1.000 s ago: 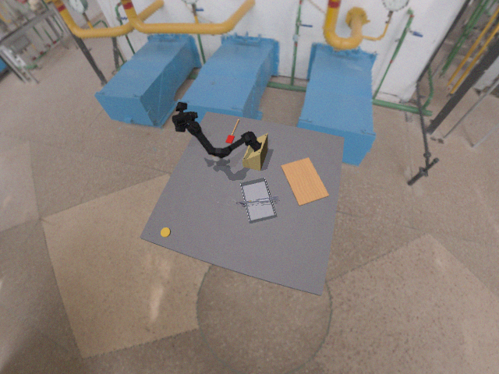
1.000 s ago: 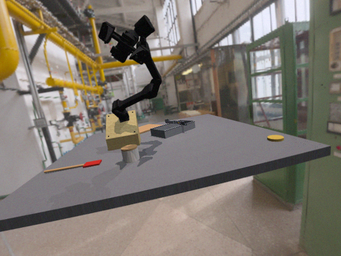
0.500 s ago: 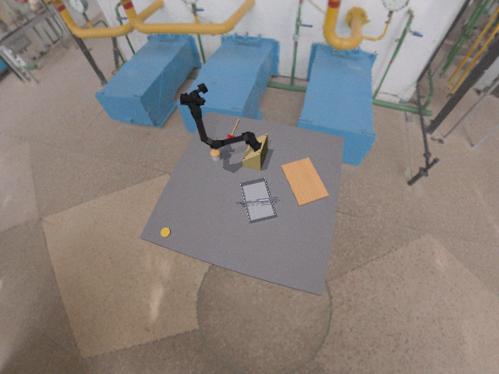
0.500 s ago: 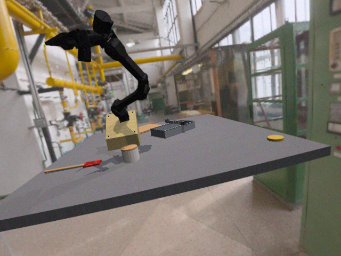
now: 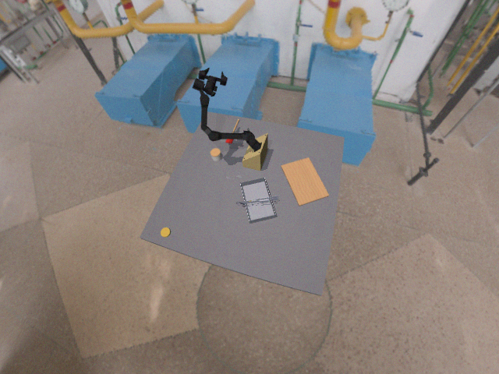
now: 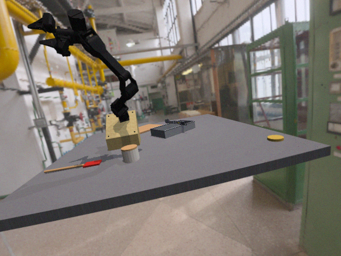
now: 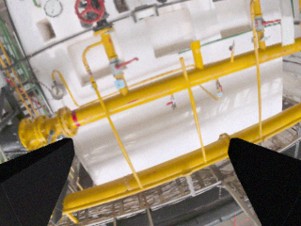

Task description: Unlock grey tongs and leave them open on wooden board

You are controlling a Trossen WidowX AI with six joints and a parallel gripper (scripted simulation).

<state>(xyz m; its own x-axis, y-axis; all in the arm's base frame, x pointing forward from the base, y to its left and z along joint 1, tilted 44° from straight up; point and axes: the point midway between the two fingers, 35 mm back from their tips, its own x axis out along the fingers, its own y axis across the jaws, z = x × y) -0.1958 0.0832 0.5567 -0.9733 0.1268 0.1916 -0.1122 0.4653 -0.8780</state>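
My gripper tip is now 620 mm short of the roasting tin, 590 mm above it and 380 mm to the right of it. The rest, counted from my gripper tip: wooden board: 700 mm to the left, 610 mm below, 390 mm ahead.
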